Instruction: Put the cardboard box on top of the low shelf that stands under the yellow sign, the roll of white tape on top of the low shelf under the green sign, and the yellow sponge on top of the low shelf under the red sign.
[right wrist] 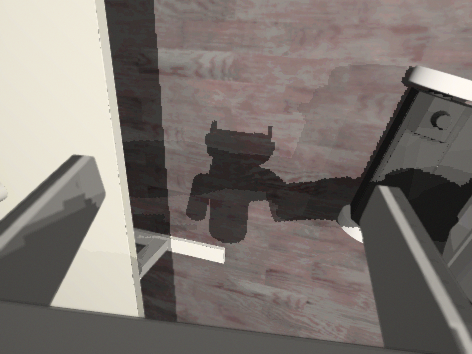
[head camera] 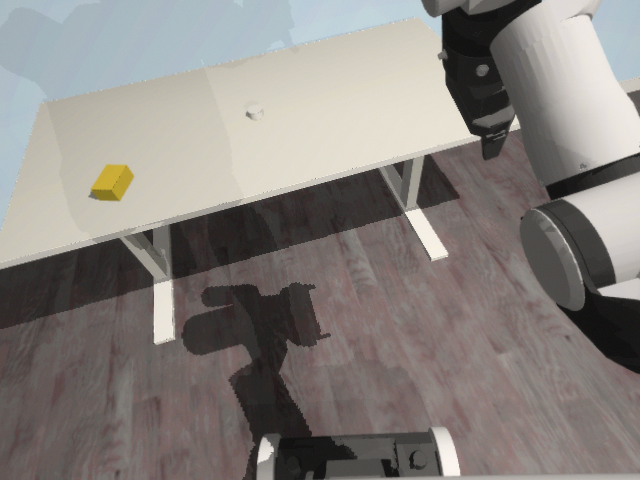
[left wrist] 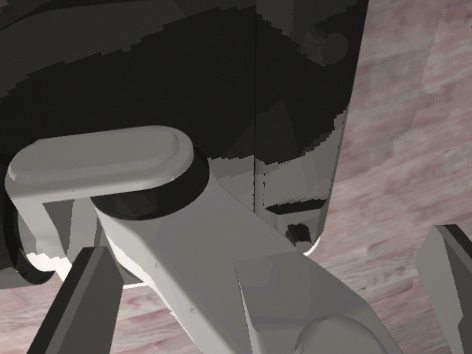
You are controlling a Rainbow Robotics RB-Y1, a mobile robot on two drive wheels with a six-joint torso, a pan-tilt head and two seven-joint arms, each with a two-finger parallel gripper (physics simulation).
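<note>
The yellow sponge lies on the left part of a long cream table in the head view. The small roll of white tape sits further back, near the table's middle; a white rounded edge at the far left of the right wrist view may be it. My right gripper is open and empty, at the table's right front edge in the head view. My left gripper is open and empty, with my own arm and base behind its fingers. The cardboard box, low shelves and coloured signs do not show.
The table's white legs and feet stand on the wood floor and reach out past its front edge. My base is on the floor in front of the table. A pale blue wall rises behind the table.
</note>
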